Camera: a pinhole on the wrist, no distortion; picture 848 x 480 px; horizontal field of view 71.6 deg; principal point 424.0 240.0 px. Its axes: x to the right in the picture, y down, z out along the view. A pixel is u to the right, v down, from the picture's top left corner.
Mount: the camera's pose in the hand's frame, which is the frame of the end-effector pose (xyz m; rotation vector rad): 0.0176 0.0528 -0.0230 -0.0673 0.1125 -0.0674
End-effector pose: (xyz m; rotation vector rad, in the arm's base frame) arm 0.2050 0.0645 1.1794 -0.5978 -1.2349 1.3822
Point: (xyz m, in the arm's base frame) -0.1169 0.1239 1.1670
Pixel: 563.8 400.5
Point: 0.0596 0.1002 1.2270
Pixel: 603.6 97.2
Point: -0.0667 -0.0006 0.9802
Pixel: outside the picture
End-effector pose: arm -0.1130 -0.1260 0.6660 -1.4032 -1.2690 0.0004
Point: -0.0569 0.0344 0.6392
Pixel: 798.1 458.5
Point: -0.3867 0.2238 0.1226
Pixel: 100.1 424.1
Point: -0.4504 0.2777 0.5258
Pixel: 384.0 132.9
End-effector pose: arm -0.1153 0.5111 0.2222 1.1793 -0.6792 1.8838
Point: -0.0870 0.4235 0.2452
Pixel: 183.0 20.0
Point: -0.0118 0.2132 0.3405
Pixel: 291.8 223.4
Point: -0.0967 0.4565 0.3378
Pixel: 669.6 22.5
